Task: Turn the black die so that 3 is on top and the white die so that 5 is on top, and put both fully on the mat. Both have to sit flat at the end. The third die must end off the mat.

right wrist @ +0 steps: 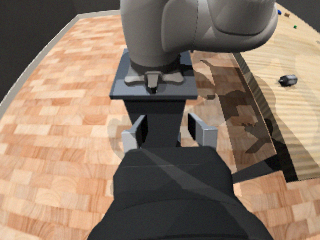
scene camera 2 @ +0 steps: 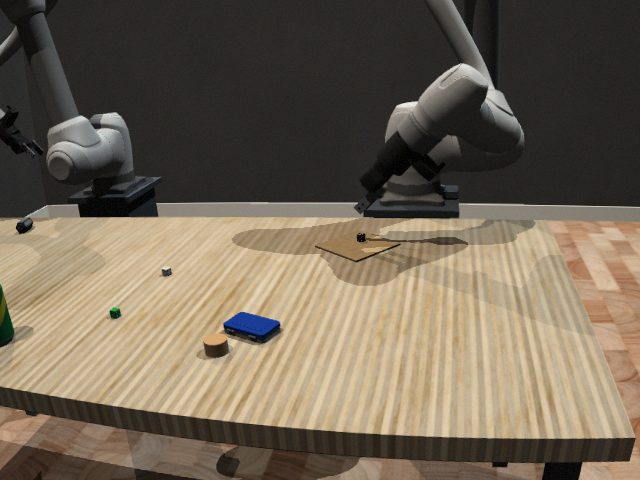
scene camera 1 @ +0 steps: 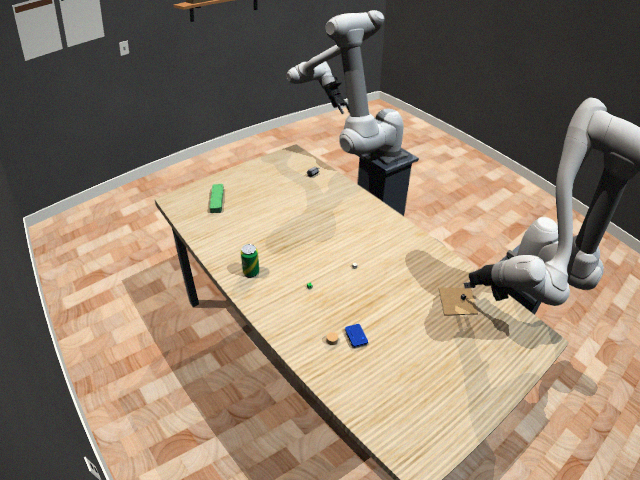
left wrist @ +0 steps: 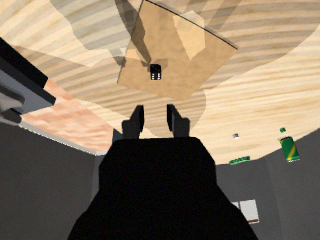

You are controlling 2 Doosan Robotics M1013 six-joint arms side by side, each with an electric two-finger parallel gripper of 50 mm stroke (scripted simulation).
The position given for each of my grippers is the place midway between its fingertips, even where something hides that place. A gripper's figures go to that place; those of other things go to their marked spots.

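The marked spots on the tan mat (scene camera 2: 346, 246) and the blue case (scene camera 2: 255, 328) are 0.43 m apart. The blue case is 1.02 m from the lens, and of the things named here it is the nearest to the lens. For the tan mat it's 1.38 m from the lens, and my left gripper (scene camera 2: 360, 208) is 1.39 m from the lens.
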